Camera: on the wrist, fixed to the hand. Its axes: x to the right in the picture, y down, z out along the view.
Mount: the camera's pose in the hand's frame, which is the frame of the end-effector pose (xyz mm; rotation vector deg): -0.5 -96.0 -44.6 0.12 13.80 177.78
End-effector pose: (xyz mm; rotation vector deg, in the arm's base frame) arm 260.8 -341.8 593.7 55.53 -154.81 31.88
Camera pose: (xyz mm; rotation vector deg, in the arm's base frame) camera 326.6 -391.1 660.4 155.29 55.95 -23.02
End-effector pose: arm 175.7 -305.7 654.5 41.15 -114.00 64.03
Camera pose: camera 262.5 -311.2 714.9 117.83 38.44 -57.86
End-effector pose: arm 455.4 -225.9 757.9 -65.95 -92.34 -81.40
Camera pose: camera 364.0 -270.7 728.9 -77.43 61.01 40.12
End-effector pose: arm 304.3 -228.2 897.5 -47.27 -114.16 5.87
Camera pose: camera 291.1 -313.5 958.8 -144.82 63.73 78.76
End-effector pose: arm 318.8 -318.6 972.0 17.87 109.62 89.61
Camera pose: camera 312.1 -379.5 885.6 -88.89 10.75 -43.85
